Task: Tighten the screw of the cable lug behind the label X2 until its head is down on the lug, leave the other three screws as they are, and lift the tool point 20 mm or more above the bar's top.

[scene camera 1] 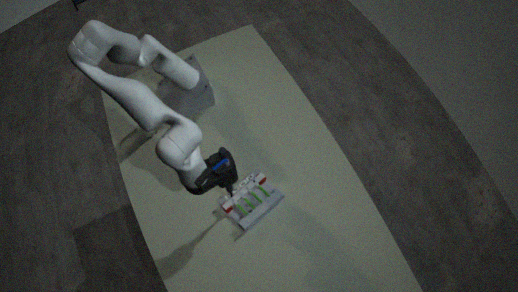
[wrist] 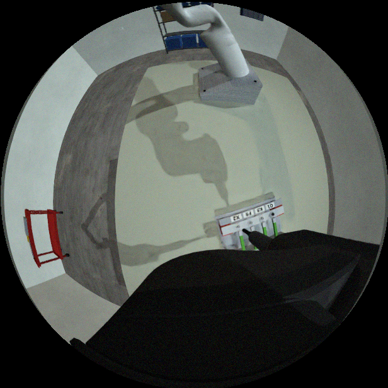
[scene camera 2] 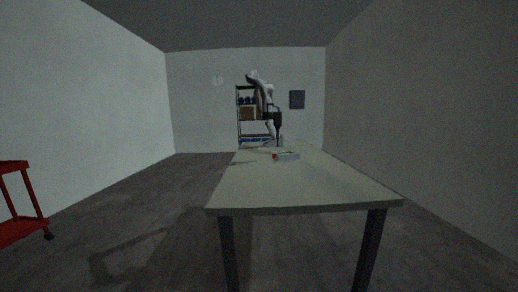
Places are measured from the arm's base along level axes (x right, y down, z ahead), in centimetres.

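Where they show: hand at its tool point: [scene camera 1: 232, 196] [scene camera 2: 277, 147]; arm's base at its link origin: [scene camera 1: 189, 79].
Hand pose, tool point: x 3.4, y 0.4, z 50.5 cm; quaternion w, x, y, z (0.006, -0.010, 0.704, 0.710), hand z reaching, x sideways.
Observation:
Each offset is from my tool point to the top centre of the thing. "spot": to the spot under its first point. Level surfaces: height alone.
The terminal block with a white bar {dx -5.6, dy +3.4, dz +2.0 cm} [scene camera 1: 262, 215] [scene camera 2: 288, 157] [wrist: 228, 230] lies on the table. The X2 label [wrist: 236, 218] is at the left end of the label row in the wrist view, upside down. A small grey spot at the X2 screw [wrist: 238, 227] shows below it; its head height is too small to tell. The other three screws sit along the bar to the right. My screwdriver {dx +0.0, dy -6.4, dz +0.0 cm} [scene camera 1: 231, 192] [scene camera 2: 278, 145] [wrist: 244, 231] points down; its tip appears just right of the X2 screw in the wrist view. In scene camera 2 a gap shows between tip and block. It has no fingers.
Green cables {spot: dx -10.0, dy +3.8, dz +1.6 cm} [scene camera 1: 262, 191] [wrist: 242, 243] run from the lugs. The arm's grey base [scene camera 1: 203, 92] [wrist: 230, 90] stands at the table's {dy +8.4 cm} [scene camera 1: 320, 200] [scene camera 2: 305, 190] [wrist: 170, 200] far end. A shelf rack [scene camera 2: 237, 112] stands behind it. A red cart [scene camera 2: 31, 192] [wrist: 31, 235] stands off the table.

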